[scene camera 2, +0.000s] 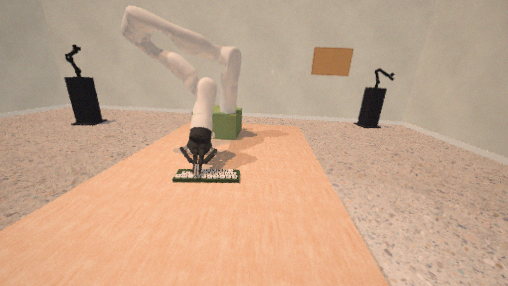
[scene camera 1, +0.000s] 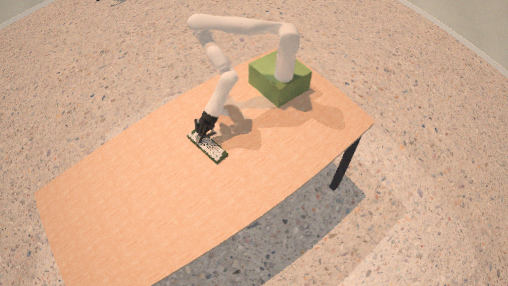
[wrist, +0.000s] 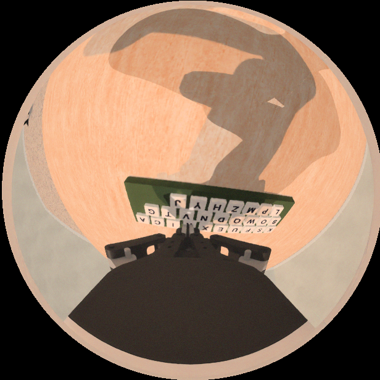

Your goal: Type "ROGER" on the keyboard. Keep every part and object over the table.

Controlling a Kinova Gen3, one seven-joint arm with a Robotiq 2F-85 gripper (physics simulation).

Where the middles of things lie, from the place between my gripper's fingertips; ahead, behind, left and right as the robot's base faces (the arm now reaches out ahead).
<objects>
My hand is 30 mm to the right of the keyboard [scene camera 2: 183,175], 30 mm past it and 10 mm above it.
</objects>
